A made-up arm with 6 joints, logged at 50 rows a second.
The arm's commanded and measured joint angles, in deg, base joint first. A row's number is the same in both.
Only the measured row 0 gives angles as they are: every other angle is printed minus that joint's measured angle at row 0.
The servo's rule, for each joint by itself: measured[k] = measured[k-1] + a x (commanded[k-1-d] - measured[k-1]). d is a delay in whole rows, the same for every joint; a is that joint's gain. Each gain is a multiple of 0.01, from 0.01 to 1. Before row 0 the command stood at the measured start. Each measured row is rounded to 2 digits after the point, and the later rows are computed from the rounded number. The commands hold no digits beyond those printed.
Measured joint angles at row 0:
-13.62, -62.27, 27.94, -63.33, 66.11, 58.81
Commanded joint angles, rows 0 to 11:
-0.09, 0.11, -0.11, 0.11, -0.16, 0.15
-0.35, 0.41, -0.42, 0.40, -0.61, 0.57
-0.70, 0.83, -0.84, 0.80, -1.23, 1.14
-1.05, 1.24, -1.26, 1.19, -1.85, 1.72
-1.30, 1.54, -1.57, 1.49, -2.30, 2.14
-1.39, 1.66, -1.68, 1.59, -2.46, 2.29
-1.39, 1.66, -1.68, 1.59, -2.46, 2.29
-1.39, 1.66, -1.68, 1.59, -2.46, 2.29
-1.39, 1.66, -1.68, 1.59, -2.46, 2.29
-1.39, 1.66, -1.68, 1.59, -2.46, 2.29
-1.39, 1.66, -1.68, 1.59, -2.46, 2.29
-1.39, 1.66, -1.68, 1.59, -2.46, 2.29
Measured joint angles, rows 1 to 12:
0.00, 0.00, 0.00, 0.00, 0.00, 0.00
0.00, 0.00, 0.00, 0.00, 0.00, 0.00
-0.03, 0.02, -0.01, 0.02, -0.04, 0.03
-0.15, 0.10, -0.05, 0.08, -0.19, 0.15
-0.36, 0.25, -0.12, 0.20, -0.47, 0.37
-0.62, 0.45, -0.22, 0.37, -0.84, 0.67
-0.88, 0.67, -0.34, 0.56, -1.23, 0.99
-1.07, 0.87, -0.46, 0.74, -1.56, 1.28
-1.19, 1.03, -0.57, 0.88, -1.80, 1.50
-1.27, 1.16, -0.67, 1.00, -1.98, 1.67
-1.32, 1.26, -0.76, 1.10, -2.11, 1.81
-1.35, 1.34, -0.84, 1.18, -2.20, 1.92
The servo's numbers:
d 2
a 0.38 0.20 0.09 0.17 0.27 0.22

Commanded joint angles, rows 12 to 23:
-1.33, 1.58, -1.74, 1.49, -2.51, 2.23
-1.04, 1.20, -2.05, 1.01, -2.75, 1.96
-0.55, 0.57, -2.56, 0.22, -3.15, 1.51
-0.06, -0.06, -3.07, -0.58, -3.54, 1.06
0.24, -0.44, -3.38, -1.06, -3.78, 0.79
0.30, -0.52, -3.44, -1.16, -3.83, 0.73
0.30, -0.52, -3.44, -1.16, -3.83, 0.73
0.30, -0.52, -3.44, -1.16, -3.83, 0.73
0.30, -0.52, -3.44, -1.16, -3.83, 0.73
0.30, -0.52, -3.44, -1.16, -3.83, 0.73
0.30, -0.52, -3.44, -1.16, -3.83, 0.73
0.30, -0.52, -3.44, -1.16, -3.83, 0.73
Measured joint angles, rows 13 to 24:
-1.37, 1.40, -0.92, 1.25, -2.27, 2.00
-1.38, 1.45, -0.99, 1.31, -2.32, 2.06
-1.36, 1.48, -1.06, 1.34, -2.37, 2.10
-1.24, 1.42, -1.15, 1.28, -2.47, 2.07
-0.98, 1.25, -1.28, 1.10, -2.65, 1.95
-0.63, 0.99, -1.44, 0.81, -2.89, 1.75
-0.30, 0.70, -1.61, 0.49, -3.13, 1.54
-0.07, 0.46, -1.77, 0.21, -3.32, 1.36
0.07, 0.26, -1.92, -0.02, -3.46, 1.22
0.16, 0.10, -2.06, -0.21, -3.56, 1.11
0.21, -0.02, -2.18, -0.37, -3.63, 1.03
0.24, -0.12, -2.29, -0.50, -3.68, 0.96

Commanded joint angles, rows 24 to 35:
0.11, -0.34, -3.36, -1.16, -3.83, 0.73
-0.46, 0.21, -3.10, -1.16, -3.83, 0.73
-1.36, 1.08, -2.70, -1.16, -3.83, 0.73
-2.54, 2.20, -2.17, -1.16, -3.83, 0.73
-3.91, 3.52, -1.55, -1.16, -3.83, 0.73
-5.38, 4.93, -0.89, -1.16, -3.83, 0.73
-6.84, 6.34, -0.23, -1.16, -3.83, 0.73
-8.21, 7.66, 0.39, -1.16, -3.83, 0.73
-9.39, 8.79, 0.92, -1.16, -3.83, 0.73
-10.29, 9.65, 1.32, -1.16, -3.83, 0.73
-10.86, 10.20, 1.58, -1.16, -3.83, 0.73
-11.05, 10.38, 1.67, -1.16, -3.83, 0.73
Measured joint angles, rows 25 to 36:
0.26, -0.20, -2.39, -0.61, -3.72, 0.91
0.28, -0.26, -2.48, -0.70, -3.75, 0.87
0.22, -0.28, -2.56, -0.78, -3.77, 0.84
-0.04, -0.18, -2.61, -0.84, -3.79, 0.82
-0.54, 0.07, -2.62, -0.89, -3.80, 0.80
-1.30, 0.50, -2.58, -0.94, -3.81, 0.78
-2.29, 1.10, -2.49, -0.98, -3.82, 0.77
-3.46, 1.87, -2.35, -1.01, -3.82, 0.76
-4.74, 2.76, -2.16, -1.04, -3.82, 0.75
-6.06, 3.74, -1.93, -1.06, -3.82, 0.75
-7.33, 4.75, -1.67, -1.08, -3.82, 0.75
-8.45, 5.73, -1.40, -1.09, -3.82, 0.75

